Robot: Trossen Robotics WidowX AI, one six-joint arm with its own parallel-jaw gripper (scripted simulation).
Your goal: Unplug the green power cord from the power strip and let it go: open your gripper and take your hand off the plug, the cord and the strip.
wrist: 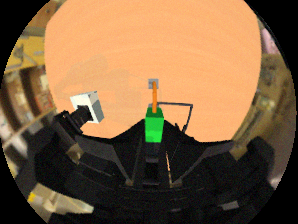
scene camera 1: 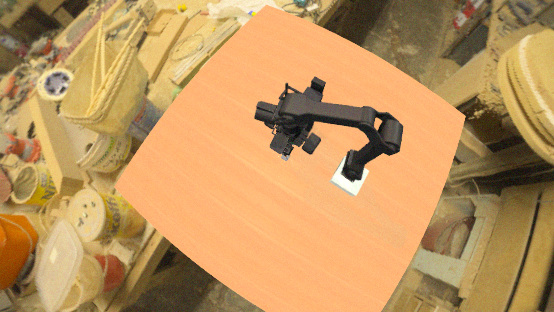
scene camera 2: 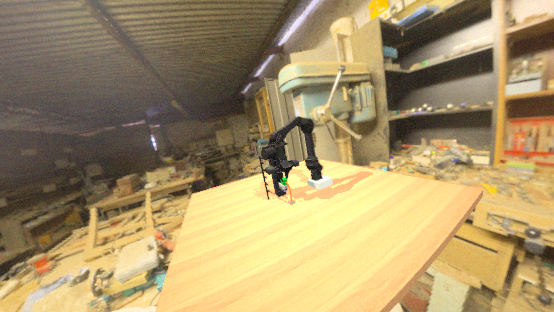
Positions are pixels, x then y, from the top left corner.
Labels:
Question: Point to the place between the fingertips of my gripper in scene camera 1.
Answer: At 292,137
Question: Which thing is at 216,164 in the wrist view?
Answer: My gripper.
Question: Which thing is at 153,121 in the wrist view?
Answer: A green plug.

